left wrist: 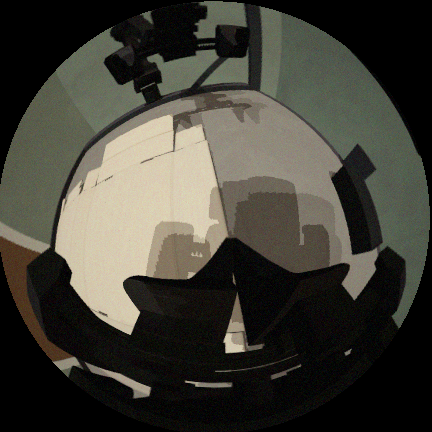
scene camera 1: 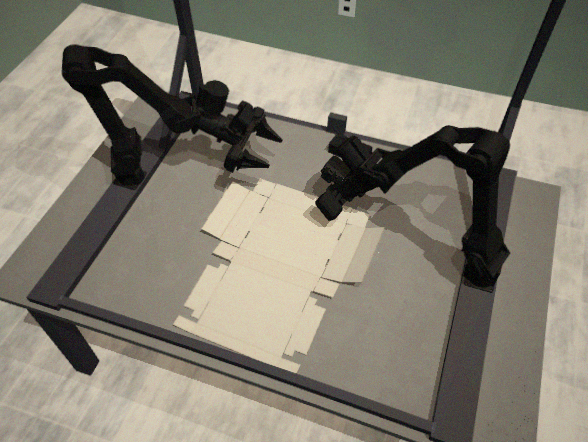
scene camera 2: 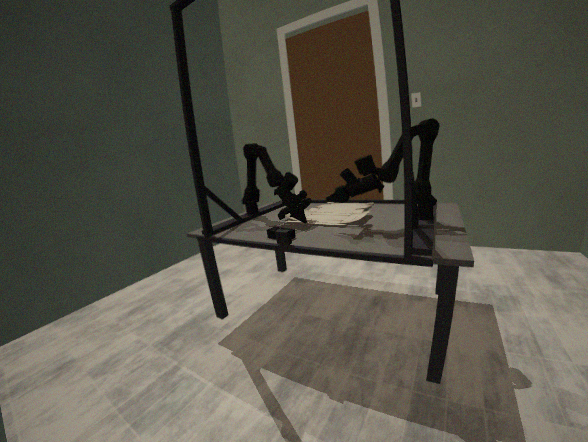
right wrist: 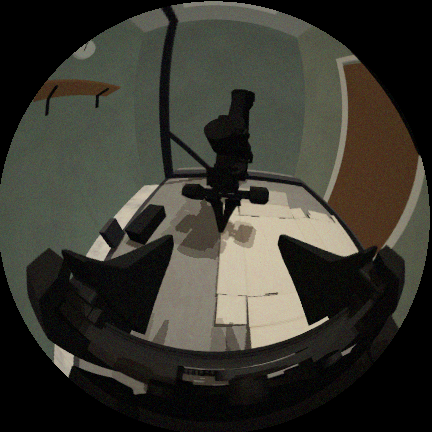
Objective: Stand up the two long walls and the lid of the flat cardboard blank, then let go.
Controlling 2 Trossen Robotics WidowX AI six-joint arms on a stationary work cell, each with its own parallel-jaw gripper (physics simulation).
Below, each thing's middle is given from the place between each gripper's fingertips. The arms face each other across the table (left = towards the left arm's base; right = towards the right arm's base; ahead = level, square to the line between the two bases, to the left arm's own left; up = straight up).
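My left hand is 180 mm past the black block [left wrist: 363,226], 20 mm to the right of it and 10 mm below it.
As for my right hand, the black block is 18 cm behind it, 15 cm to the left of it and 11 cm below it.
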